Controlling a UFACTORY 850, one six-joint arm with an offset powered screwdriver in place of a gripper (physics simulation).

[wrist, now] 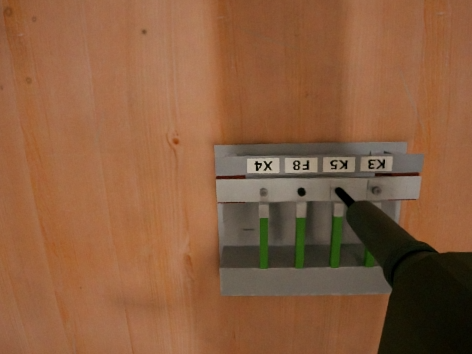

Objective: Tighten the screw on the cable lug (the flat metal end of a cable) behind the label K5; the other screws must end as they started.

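Observation:
The label K5 (338, 164) is upside down in the wrist view, on the strip between F8 and K3. The tip of my screwdriver (339, 191) is over the screw spot of the K5 lug on the light metal bar (232, 191). The bit covers the K5 screw head, so its height and any gap cannot be told. The green K5 cable (336, 242) runs down from the lug. The F8 screw (301, 191) is black; the X4 screw (264, 192) and the K3 screw (376, 190) are grey. My tool has no fingers.
The grey terminal housing (305, 282) stands on the wooden surface (110, 175). Labels X4 (263, 165), F8 (301, 165) and K3 (376, 164) flank K5. The dark tool body (430, 300) covers the housing's lower right corner and part of the K3 cable (369, 258).

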